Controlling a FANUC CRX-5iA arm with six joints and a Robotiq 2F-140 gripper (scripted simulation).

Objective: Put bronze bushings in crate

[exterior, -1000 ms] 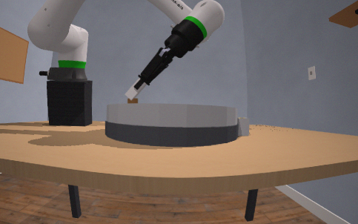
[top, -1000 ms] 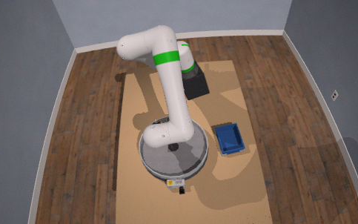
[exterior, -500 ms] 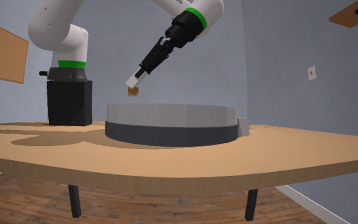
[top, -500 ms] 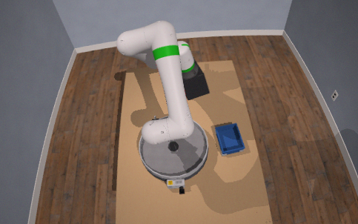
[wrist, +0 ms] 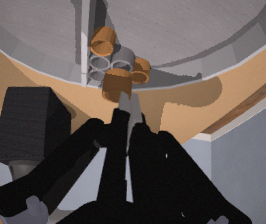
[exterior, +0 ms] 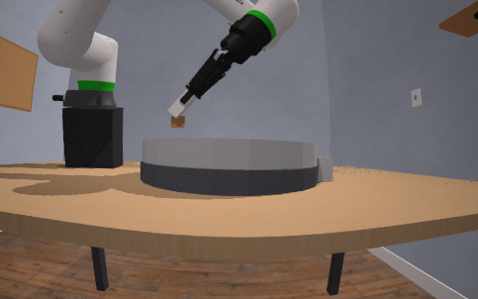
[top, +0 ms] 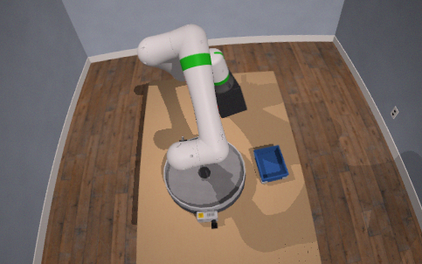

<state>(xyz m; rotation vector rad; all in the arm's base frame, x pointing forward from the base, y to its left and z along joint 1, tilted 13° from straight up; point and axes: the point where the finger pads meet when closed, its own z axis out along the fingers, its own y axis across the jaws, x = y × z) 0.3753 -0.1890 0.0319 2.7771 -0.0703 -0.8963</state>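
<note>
Now: hand 70 mm short of the blue crate, 420 mm to the right of it and 150 mm above it. The rest, counted from my hand: grey turning table: 110 mm ahead, 70 mm to the left, 120 mm below.
</note>
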